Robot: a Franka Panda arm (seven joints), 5 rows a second.
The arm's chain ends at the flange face. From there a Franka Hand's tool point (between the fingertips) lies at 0.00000 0.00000 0.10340 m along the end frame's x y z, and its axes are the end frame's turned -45 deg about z.
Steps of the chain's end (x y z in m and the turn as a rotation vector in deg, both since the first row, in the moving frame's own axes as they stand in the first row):
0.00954 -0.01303 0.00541 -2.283 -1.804 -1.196
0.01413 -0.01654 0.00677 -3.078 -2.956 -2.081
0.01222 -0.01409 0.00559 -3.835 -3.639 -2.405
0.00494 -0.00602 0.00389 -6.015 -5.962 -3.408
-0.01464 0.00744 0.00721 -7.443 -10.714 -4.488
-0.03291 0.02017 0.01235 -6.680 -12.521 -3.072
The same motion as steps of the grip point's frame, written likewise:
0.01075 -0.00180 0.00528 -0.339 -2.890 -1.196
0.01400 -0.00141 0.00648 -0.086 -4.267 -2.081
0.00909 -0.00087 0.00515 -0.139 -5.285 -2.405
-0.00747 -0.00024 0.00276 -0.037 -8.469 -3.408
-0.03872 -0.00832 0.00454 2.313 -12.839 -4.488
-0.06197 -0.01573 0.00920 4.130 -13.577 -3.072

